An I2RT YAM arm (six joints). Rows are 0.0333 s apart.
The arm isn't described. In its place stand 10 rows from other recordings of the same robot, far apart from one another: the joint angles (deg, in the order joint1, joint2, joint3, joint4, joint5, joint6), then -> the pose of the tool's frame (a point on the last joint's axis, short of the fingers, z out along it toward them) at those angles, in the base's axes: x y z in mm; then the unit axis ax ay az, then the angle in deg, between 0 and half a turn.
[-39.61, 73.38, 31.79, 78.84, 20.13, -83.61] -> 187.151 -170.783 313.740 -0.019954 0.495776 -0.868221 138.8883
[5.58, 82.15, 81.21, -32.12, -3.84, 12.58] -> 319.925 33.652 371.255 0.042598 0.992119 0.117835 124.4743
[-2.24, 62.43, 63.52, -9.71, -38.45, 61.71] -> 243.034 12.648 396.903 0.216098 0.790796 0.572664 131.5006
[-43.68, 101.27, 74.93, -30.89, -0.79, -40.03] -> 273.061 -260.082 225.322 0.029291 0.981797 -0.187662 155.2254
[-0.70, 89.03, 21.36, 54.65, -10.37, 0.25] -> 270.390 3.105 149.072 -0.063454 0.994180 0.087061 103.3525
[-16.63, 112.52, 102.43, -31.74, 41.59, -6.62] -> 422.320 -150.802 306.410 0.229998 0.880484 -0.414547 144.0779
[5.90, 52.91, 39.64, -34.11, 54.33, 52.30] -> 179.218 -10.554 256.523 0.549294 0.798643 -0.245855 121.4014
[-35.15, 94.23, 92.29, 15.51, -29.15, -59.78] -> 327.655 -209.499 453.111 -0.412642 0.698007 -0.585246 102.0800
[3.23, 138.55, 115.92, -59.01, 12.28, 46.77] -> 482.577 19.650 141.741 0.377335 0.923689 -0.066460 167.2813
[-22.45, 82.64, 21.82, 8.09, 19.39, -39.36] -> 201.739 -96.145 105.061 -0.085640 0.948772 -0.304134 158.2935
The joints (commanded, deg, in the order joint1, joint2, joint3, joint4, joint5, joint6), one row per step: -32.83 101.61 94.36 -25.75 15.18 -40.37; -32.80 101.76 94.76 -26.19 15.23 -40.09; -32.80 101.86 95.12 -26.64 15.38 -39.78; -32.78 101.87 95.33 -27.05 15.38 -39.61; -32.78 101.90 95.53 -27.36 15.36 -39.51; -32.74 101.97 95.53 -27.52 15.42 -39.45; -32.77 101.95 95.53 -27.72 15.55 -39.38; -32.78 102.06 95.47 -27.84 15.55 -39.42; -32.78 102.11 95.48 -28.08 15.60 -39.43; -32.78 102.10 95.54 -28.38 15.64 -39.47; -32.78 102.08 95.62 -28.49 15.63 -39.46; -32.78 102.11 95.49 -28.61 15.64 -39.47; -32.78 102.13 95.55 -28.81 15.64 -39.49; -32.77 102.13 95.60 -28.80 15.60 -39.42; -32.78 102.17 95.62 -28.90 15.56 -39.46; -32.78 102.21 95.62 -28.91 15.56 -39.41; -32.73 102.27 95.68 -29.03 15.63 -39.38; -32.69 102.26 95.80 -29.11 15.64 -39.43; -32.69 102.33 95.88 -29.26 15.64 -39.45; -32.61 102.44 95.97 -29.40 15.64 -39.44
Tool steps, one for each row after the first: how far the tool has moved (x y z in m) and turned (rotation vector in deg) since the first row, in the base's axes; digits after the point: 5 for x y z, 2 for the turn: 0.00040 -0.00003 0.00066 0.23 -0.01 -0.16; 0.00043 -0.00016 0.00141 0.43 -0.01 -0.45; 0.00027 0.00011 0.00194 0.63 0.06 -0.52; 0.00019 0.00018 0.00244 0.77 0.10 -0.56; 0.00042 0.00033 0.00171 0.90 0.27 -0.60; 0.00000 0.00025 0.00155 0.97 0.42 -0.78; 0.00019 0.00004 0.00024 1.11 0.69 -0.77; 0.00013 0.00005 -0.00041 1.23 0.95 -0.80; -0.00017 0.00021 -0.00045 1.31 1.18 -0.82; -0.00030 0.00030 -0.00001 1.33 1.18 -0.81; -0.00037 0.00034 -0.00117 1.47 1.42 -0.82; -0.00046 0.00040 -0.00126 1.54 1.57 -0.81; -0.00037 0.00045 -0.00095 1.56 1.46 -0.80; -0.00034 0.00038 -0.00127 1.63 1.58 -0.76; -0.00022 0.00030 -0.00156 1.68 1.59 -0.79; 0.00007 0.00049 -0.00179 1.73 1.69 -0.81; 0.00018 0.00076 -0.00114 1.67 1.69 -0.75; 0.00031 0.00068 -0.00138 1.73 1.82 -0.74; 0.00091 0.00098 -0.00182 1.82 1.95 -0.67
